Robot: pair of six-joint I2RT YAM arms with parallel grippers.
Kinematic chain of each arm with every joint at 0, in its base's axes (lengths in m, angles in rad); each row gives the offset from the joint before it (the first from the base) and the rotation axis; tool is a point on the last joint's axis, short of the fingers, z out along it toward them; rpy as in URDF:
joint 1: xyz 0 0 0.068 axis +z
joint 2: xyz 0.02 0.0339 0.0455 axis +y
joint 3: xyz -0.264 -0.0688 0 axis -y
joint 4: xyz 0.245 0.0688 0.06 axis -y
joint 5: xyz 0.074 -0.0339 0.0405 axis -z
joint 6: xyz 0.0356 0 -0.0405 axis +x
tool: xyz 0 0 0 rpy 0 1.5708 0
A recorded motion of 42 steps. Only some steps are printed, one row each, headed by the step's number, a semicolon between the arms.
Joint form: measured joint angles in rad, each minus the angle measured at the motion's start. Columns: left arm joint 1, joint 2, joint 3, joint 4, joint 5, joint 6; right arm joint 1, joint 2, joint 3, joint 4, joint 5, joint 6.
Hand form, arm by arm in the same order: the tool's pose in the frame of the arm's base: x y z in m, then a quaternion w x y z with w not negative. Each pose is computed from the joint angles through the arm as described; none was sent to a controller.
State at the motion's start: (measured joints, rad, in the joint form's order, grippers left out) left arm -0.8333 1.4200 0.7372 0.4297 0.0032 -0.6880; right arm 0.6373 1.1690 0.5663 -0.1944 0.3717 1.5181
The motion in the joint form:
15: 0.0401 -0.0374 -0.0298 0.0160 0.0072 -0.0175; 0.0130 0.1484 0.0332 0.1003 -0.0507 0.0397
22: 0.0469 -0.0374 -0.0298 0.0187 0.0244 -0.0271; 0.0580 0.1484 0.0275 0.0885 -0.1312 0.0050
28: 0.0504 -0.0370 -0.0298 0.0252 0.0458 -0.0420; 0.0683 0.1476 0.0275 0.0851 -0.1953 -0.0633
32: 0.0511 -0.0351 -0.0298 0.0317 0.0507 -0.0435; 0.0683 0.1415 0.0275 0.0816 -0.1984 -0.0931
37: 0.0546 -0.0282 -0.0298 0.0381 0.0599 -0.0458; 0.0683 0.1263 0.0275 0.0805 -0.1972 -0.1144
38: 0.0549 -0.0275 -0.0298 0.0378 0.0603 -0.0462; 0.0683 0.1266 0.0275 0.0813 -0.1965 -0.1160
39: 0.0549 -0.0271 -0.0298 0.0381 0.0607 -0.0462; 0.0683 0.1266 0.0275 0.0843 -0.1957 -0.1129
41: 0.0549 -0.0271 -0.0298 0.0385 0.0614 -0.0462; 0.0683 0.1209 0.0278 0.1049 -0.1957 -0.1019
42: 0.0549 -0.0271 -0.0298 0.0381 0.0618 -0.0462; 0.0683 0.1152 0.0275 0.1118 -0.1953 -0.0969
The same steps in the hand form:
15: 0.2145 -0.2184 0.2416 0.45223 0.03757 0.78251 -0.42632; 0.2073 0.1436 0.1749 0.29708 0.45513 0.79822 0.25970
22: 0.2156 -0.2174 0.2419 0.44778 0.03648 0.78170 -0.43255; 0.1978 0.1539 0.1717 0.26027 0.41195 0.82975 0.27217
28: 0.2159 -0.2173 0.2425 0.44124 0.03595 0.77977 -0.44270; 0.1947 0.1577 0.1713 0.24188 0.36949 0.85288 0.27849
32: 0.2162 -0.2175 0.2426 0.44105 0.03663 0.77828 -0.44544; 0.1942 0.1573 0.1725 0.24532 0.35620 0.85813 0.27667
37: 0.2175 -0.2177 0.2413 0.43865 0.03725 0.77837 -0.44760; 0.1934 0.1567 0.1759 0.25176 0.34689 0.85915 0.27955
38: 0.2176 -0.2177 0.2411 0.43823 0.03709 0.77869 -0.44747; 0.1935 0.1567 0.1759 0.25236 0.34630 0.85927 0.27938
39: 0.2176 -0.2178 0.2410 0.43809 0.03722 0.77871 -0.44755; 0.1937 0.1568 0.1761 0.25289 0.34768 0.85809 0.28081
41: 0.2176 -0.2178 0.2411 0.43801 0.03744 0.77857 -0.44785; 0.1947 0.1577 0.1791 0.25695 0.35168 0.85111 0.29312
42: 0.2176 -0.2178 0.2410 0.43779 0.03756 0.77869 -0.44786; 0.1948 0.1577 0.1808 0.25893 0.35351 0.84779 0.29871

